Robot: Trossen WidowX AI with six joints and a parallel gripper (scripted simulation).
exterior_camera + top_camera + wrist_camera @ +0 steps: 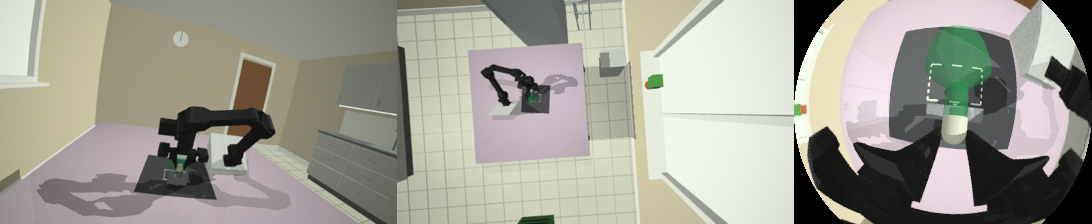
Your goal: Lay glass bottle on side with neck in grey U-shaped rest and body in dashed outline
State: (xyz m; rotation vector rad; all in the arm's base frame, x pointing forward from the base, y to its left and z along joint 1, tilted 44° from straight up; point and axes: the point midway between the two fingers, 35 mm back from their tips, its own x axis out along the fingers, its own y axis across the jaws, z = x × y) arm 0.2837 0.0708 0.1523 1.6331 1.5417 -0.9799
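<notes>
Now: gripper tip 5 cm to the left of the green glass bottle and 2 cm above it. The rest, counted from my gripper tip: dark mat 1 cm behind, 9 cm to the right, 8 cm below.
</notes>
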